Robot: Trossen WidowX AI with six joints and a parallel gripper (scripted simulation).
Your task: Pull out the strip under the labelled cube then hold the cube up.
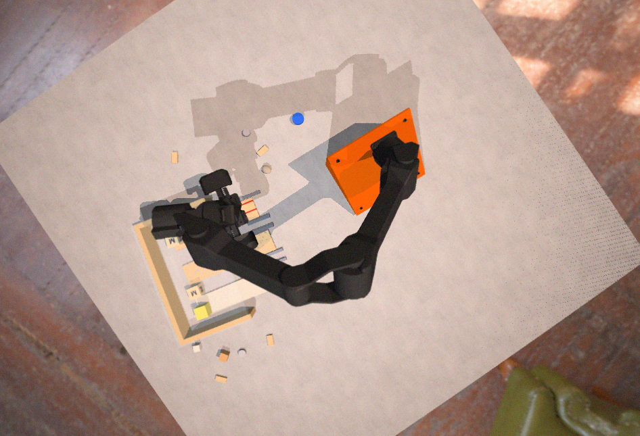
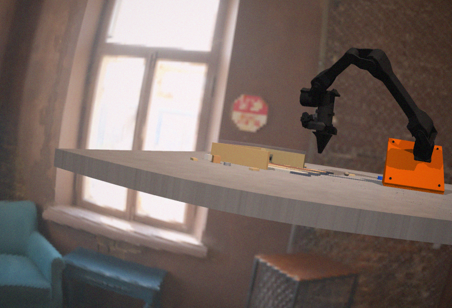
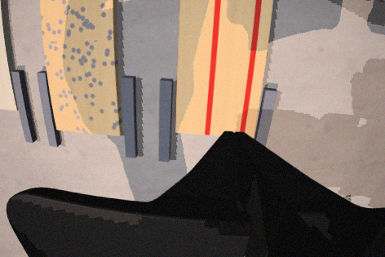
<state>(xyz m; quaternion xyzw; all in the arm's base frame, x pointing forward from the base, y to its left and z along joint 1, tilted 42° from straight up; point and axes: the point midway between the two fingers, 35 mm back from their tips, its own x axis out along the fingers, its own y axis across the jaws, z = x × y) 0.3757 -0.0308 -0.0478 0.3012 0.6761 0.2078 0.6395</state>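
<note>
Now: the speckled strip 100 mm ahead of my gripper tip, 90 mm to the left of it and 60 mm below it. The rest, counted from my gripper tip: blue disc 250 mm behind, 130 mm to the right, 60 mm below.
</note>
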